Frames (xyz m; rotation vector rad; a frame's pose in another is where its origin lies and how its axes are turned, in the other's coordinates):
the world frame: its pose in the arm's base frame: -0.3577 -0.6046 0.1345 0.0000 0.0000 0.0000
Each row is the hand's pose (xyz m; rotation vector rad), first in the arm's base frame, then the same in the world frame.
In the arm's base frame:
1: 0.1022 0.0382 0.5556 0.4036 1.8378 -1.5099
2: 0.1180 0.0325 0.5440 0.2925 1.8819 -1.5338
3: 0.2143 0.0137 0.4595 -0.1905 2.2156 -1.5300
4: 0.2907 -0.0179 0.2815 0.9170 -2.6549 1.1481
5: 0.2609 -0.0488 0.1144 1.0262 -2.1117 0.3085
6: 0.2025 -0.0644 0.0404 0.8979 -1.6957 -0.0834
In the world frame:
1: 0.4599 0.6428 0.4211 0.4036 1.8378 -1.5099
2: 0.4757 0.6371 0.4095 0.2925 1.8819 -1.5338
3: 0.5720 0.6183 0.3250 -0.1905 2.2156 -1.5300
4: 0.6484 0.5867 0.1470 0.9170 -2.6549 1.1481
5: 0.6186 0.5558 -0.0201 1.0262 -2.1117 0.3085
6: 0.5602 0.5402 -0.0941 0.8979 -1.6957 -0.0834

